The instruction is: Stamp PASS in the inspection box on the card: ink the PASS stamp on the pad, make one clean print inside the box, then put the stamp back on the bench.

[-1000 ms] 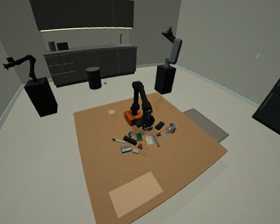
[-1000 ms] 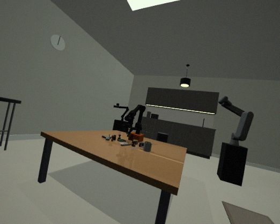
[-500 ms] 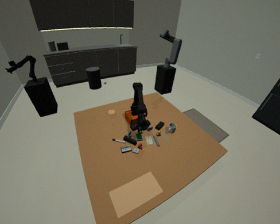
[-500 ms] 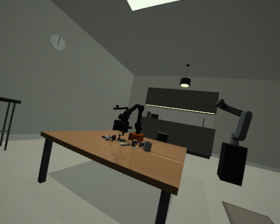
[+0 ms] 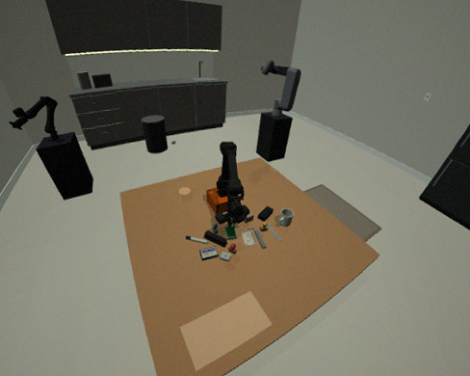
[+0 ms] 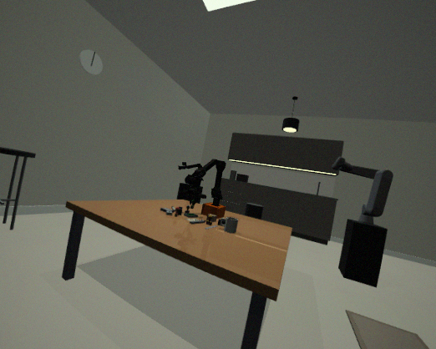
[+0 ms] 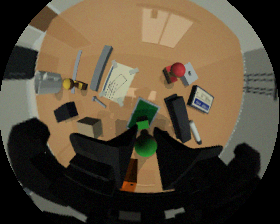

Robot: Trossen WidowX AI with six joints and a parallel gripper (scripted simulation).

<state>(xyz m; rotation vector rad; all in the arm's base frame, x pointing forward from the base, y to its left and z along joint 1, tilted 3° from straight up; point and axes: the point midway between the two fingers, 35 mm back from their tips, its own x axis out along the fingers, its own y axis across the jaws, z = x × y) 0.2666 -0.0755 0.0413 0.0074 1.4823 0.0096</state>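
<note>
The green ink pad lies 10 mm behind my gripper tip and 80 mm below it. Also, from my gripper tip: black block 100 mm to the right, 70 mm below; blue stamp 70 mm behind, 70 mm to the right, 70 mm below; PASS stamp 10 mm behind, 10 mm below.
</note>
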